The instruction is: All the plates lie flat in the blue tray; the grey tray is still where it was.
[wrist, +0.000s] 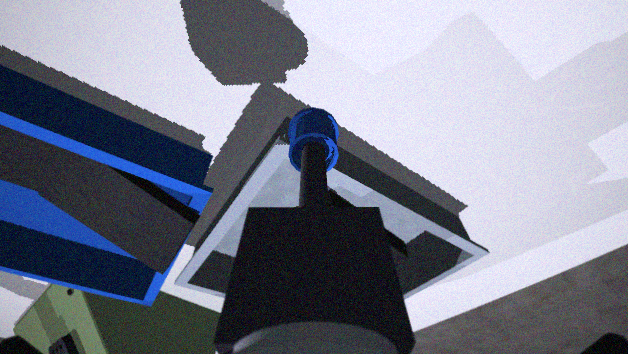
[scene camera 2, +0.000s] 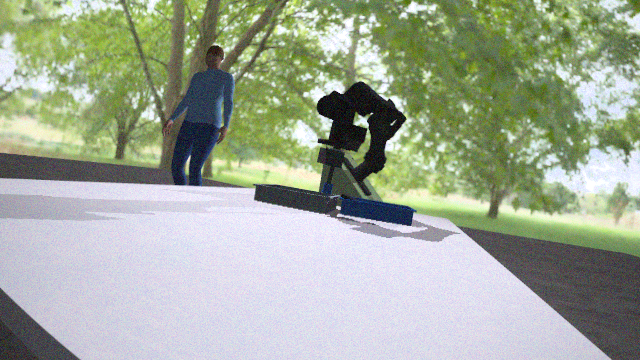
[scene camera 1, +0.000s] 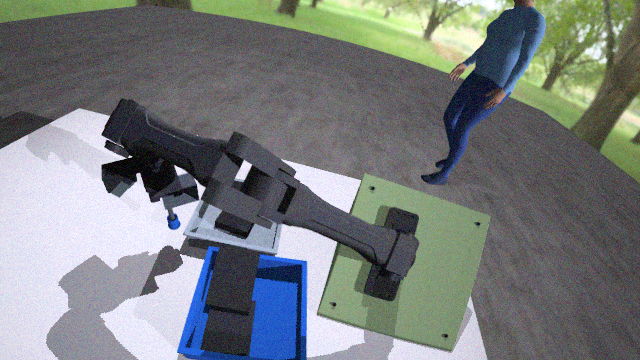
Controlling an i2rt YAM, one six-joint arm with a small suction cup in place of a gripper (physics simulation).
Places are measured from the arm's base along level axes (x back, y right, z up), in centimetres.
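Pixels of known places: end effector, tool point: (wrist: 313, 131) (scene camera 2: 326, 192) (scene camera 1: 174, 225); arm's base, origin of the base link: (scene camera 2: 355, 176) (scene camera 1: 391, 254).
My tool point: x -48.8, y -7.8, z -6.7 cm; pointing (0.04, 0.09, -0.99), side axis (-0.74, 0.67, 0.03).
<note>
For each thing: its middle in the pictures, then the offset to it from my tool point.
- grey tray, body centre: (wrist: 325, 250) (scene camera 1: 240, 215) (scene camera 2: 298, 197) dx +10.9, dy +14.0, dz -3.8 cm
- blue tray, body centre: (wrist: 48, 200) (scene camera 1: 250, 307) (scene camera 2: 376, 209) dx +23.9, dy -9.6, dz -3.8 cm
- plate, body centre: (wrist: 113, 204) (scene camera 1: 233, 278) dx +18.2, dy -5.2, dz -2.5 cm
My suction cup (scene camera 1: 173, 221) (scene camera 2: 327, 189) (wrist: 314, 135) is off and bare; nothing hangs from it. It hovers above the table near a corner of the grey tray (scene camera 1: 230, 245) (scene camera 2: 295, 198) (wrist: 204, 252). A dark plate (scene camera 1: 233, 223) (wrist: 398, 243) lies in the grey tray, mostly hidden behind the cup's mount in the wrist view. The blue tray (scene camera 1: 304, 310) (scene camera 2: 377, 211) (wrist: 75, 146) holds two visible dark plates. One plate (scene camera 1: 232, 280) (wrist: 115, 210) overlaps the other (scene camera 1: 227, 332) and reaches over the rim beside the grey tray, seemingly tilted.
The green base board (scene camera 1: 435, 280) carries the arm's base and stands beside the trays. The arm (scene camera 1: 330, 215) stretches over the grey tray in scene camera 1. The two trays stand close together on the white table. A person (scene camera 1: 505, 55) (scene camera 2: 207, 100) stands beyond the table.
</note>
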